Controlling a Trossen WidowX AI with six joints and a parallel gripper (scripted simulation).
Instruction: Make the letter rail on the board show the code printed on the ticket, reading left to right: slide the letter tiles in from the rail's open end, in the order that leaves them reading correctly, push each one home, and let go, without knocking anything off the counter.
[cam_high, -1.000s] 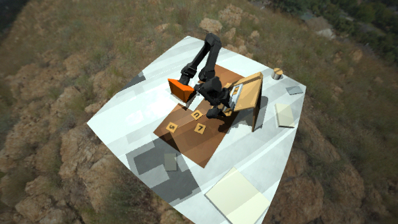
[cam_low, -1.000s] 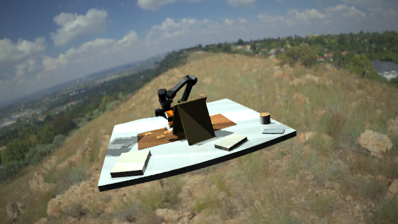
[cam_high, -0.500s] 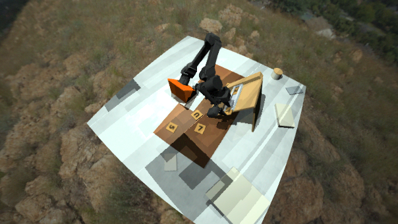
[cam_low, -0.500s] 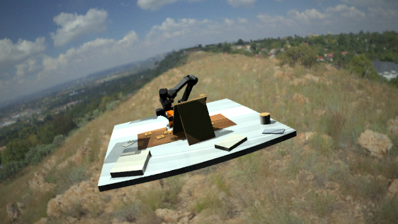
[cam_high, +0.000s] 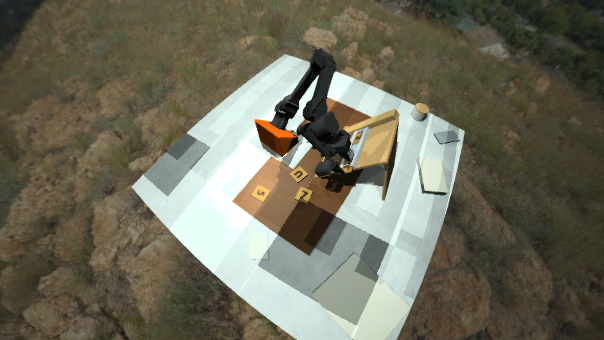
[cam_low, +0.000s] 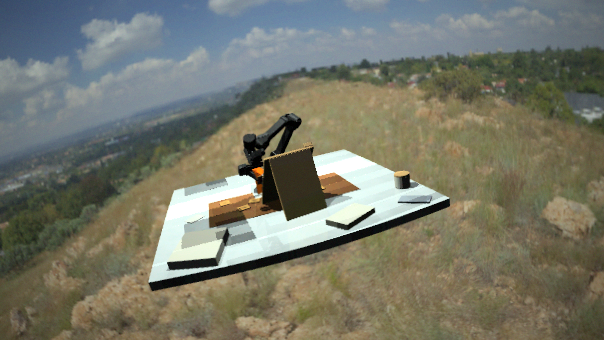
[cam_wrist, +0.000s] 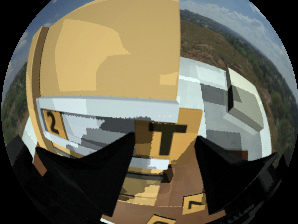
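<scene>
My gripper tip is 100 mm past the ticket, 110 mm to the right of it and 80 mm above it. Also, from my gripper tip: cream block 290 mm ahead, 340 mm to the left, 150 mm below; then brown mat 190 mm behind, 40 mm to the left, 160 mm below; then pale card 70 mm behind, 410 mm to the right, 160 mm below.
</scene>
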